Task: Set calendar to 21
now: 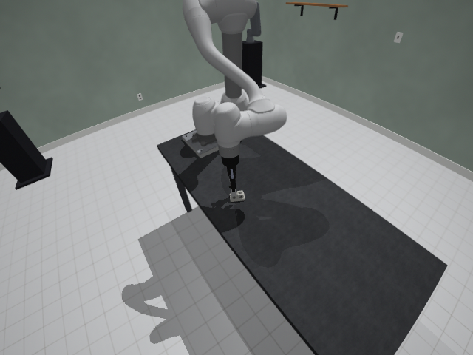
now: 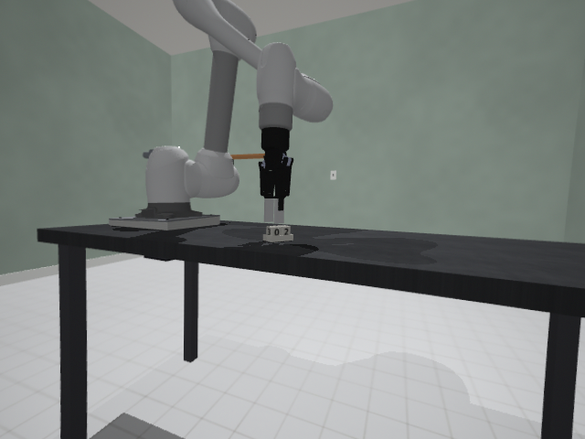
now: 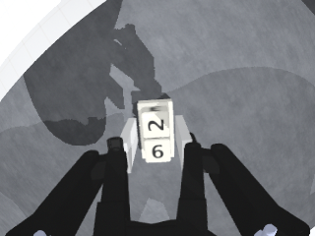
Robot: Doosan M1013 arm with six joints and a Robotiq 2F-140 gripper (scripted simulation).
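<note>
Now: the cube 1 cm ahead of my hand, 3 cm to the left of it and 6 cm below it. Also, from my hand: white tray 1 cm ahead, 2 cm to the left, 7 cm below.
</note>
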